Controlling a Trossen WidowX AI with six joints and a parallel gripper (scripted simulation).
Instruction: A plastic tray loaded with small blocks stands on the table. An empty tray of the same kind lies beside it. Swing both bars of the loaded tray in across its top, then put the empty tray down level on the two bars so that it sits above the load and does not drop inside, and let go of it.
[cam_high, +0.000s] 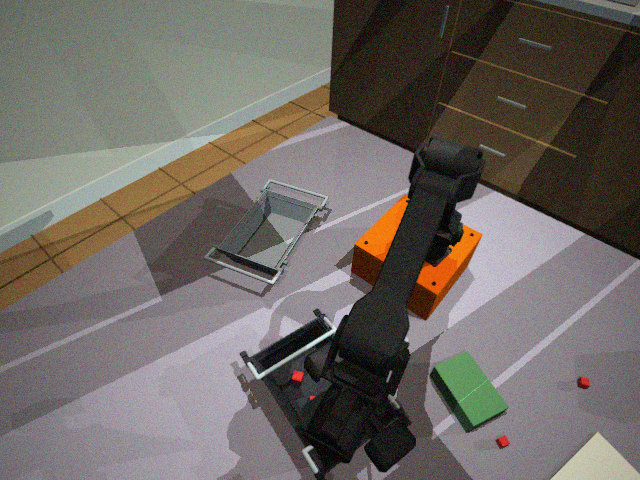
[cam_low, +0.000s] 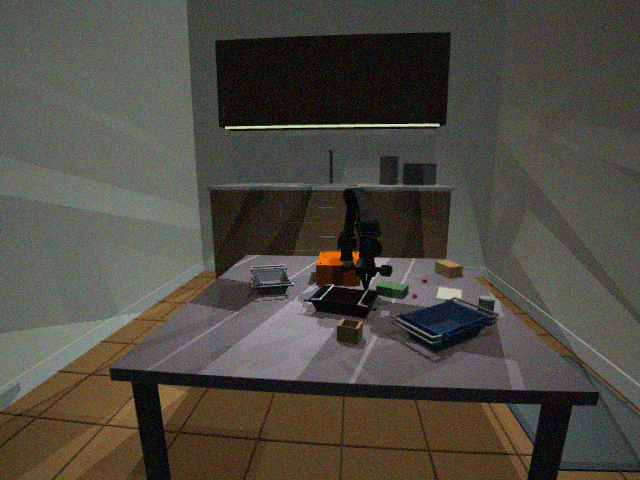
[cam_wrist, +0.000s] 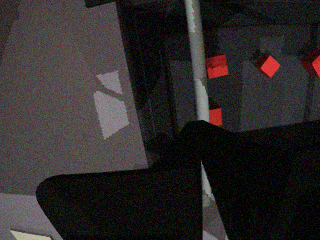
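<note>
The tray is 200 mm behind my gripper tip, 450 mm to the right of it and 40 mm below it. The rest, counted from my gripper tip: green block 220 mm behind, 110 mm to the left, 70 mm below; then brown box 220 mm ahead, 40 mm to the right, 70 mm below; then white sheet 250 mm behind, 360 mm to the left, 90 mm below.
</note>
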